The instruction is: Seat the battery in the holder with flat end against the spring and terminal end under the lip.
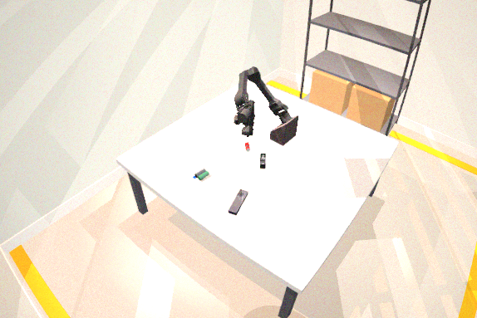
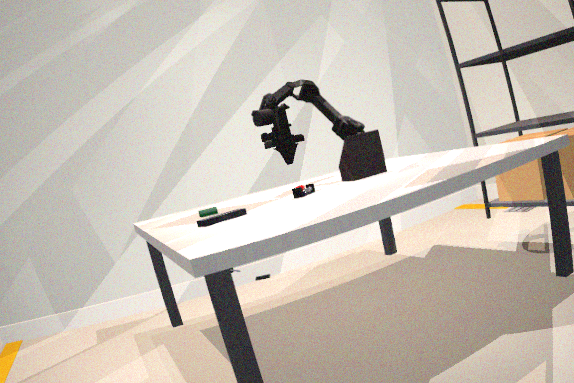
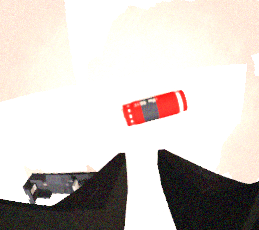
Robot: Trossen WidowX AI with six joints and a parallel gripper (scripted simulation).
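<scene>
Right now my gripper tip is 100 mm above the red battery, 20 mm to the left of it and 20 mm past it.
</scene>
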